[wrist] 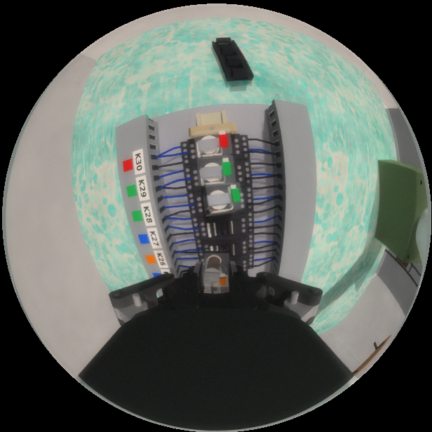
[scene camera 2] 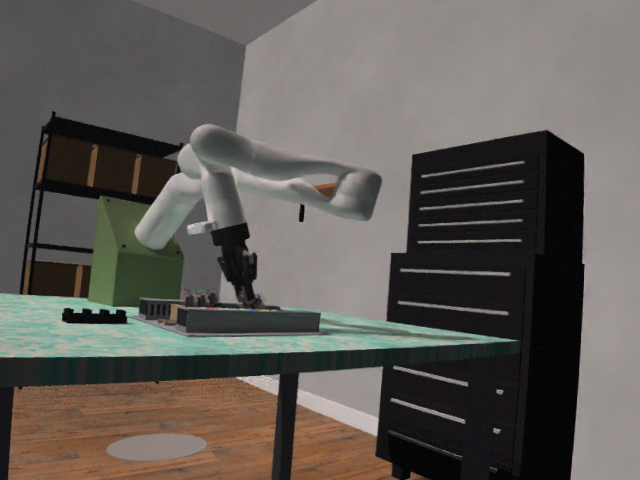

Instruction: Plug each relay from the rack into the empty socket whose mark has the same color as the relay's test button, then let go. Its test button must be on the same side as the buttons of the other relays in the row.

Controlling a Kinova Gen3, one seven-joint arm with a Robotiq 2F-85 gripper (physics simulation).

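Frame: origin at the arm's base, x back, y right, z up, level; metres.
Seen in the pictures: gripper, fingertip midpoint: [scene camera 2: 246,302]; arm's base, link origin: [scene camera 2: 150,237].
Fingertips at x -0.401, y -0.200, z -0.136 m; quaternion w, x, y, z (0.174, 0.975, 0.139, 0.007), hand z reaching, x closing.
Offsets run from my fingertips to a thing's middle.
My gripper [scene camera 2: 250,301] [wrist: 215,269] is shut on a clear relay [wrist: 214,267] with an orange test button at its lower right in the wrist view. It is low over the near end of the socket row; whether the relay touches a socket is hidden. Beyond it, empty sockets [wrist: 220,229] show near the blue K27 mark [wrist: 143,239] and the orange K26 mark [wrist: 150,259]. Farther up the row stand a relay with a red button [wrist: 209,145] and two with green buttons [wrist: 212,172] [wrist: 218,200], their buttons on the right. The black rack {dx -0.056, dy +0.286, dz -0.041 m} [scene camera 2: 94,317] [wrist: 240,73] shows no relay.
Grey wire ducts {dx -0.081, dy +0.000, dz -0.030 m} [scene camera 2: 253,322] [wrist: 296,165] flank the row, with blue and black wires between. A beige end block [wrist: 212,129] closes the far end. The green robot pedestal [scene camera 2: 147,276] [wrist: 400,210] stands on the table. A black tool cabinet [scene camera 2: 465,289] stands to the right.
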